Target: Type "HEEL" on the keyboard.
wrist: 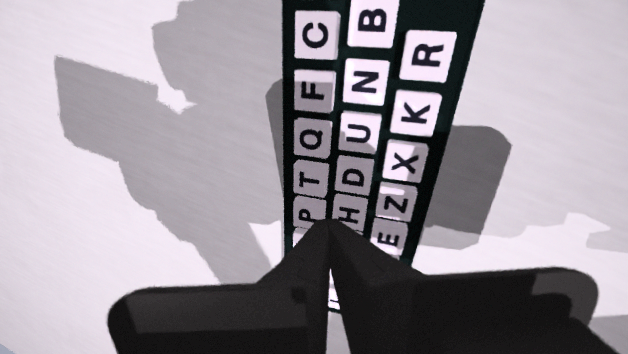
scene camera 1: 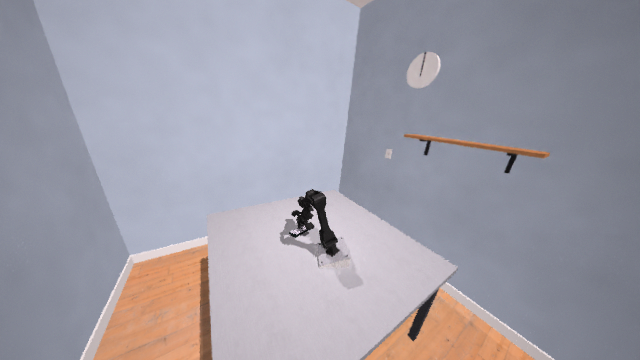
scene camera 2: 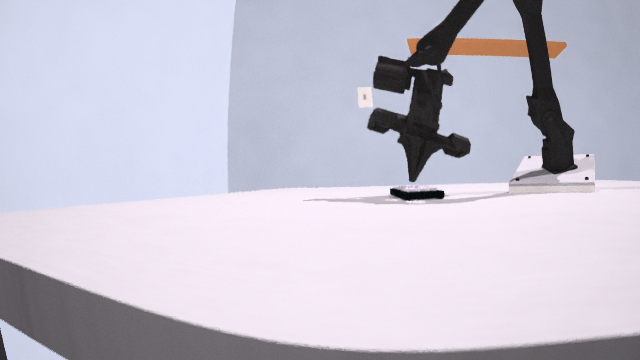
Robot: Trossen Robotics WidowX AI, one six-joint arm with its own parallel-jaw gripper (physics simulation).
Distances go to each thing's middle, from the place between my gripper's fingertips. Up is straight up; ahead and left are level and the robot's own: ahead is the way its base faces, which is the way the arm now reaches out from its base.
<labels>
Now: hand 10 mm past the H key (wrist: 351,210) and 10 mm above it. From my hand the other things lie so: E key (wrist: 390,236): 30 mm behind, 10 mm below; D key (wrist: 353,174): 10 mm behind, 20 mm to the right, 10 mm below; P key (wrist: 306,211): 10 mm ahead, 10 mm below.
</labels>
